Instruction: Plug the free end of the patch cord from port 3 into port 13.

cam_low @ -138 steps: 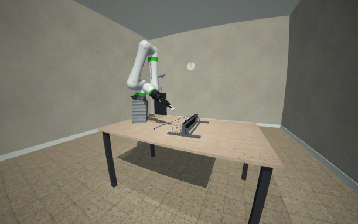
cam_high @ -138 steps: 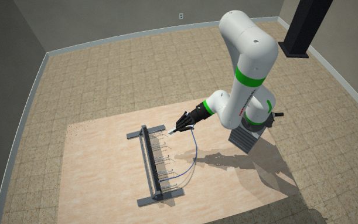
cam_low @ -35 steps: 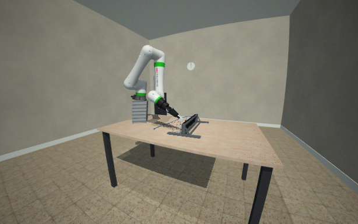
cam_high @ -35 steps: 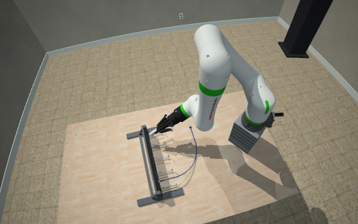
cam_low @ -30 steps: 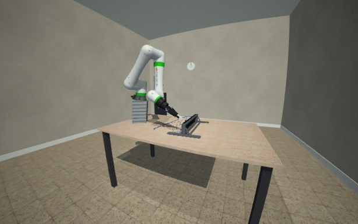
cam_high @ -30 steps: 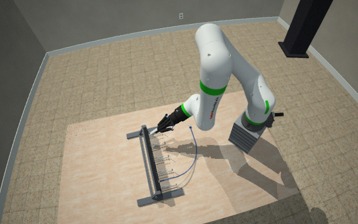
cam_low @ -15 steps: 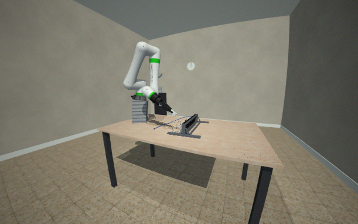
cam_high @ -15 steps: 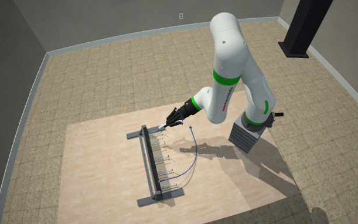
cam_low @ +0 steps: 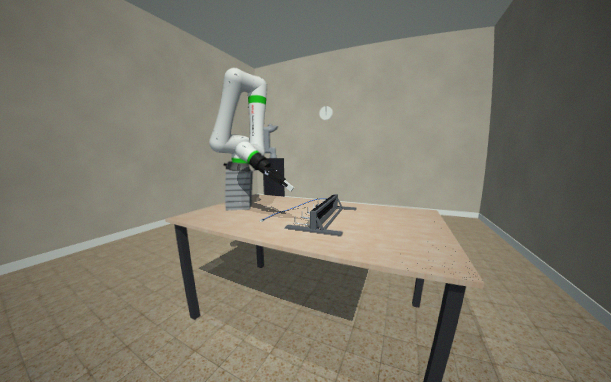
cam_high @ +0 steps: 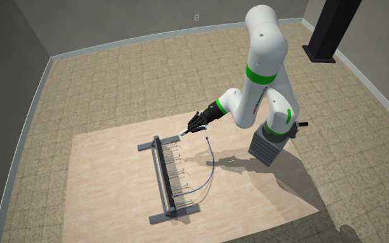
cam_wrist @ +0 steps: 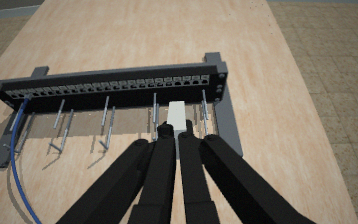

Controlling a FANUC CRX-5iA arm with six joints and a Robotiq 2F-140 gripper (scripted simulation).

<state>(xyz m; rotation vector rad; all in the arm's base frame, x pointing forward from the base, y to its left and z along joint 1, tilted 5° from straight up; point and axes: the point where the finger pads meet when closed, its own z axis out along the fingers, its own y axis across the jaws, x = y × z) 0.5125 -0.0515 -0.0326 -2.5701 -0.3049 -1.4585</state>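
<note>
Now: hand 200 mm above the free-end plug, 130 mm past it and 90 mm to the left of it.
</note>
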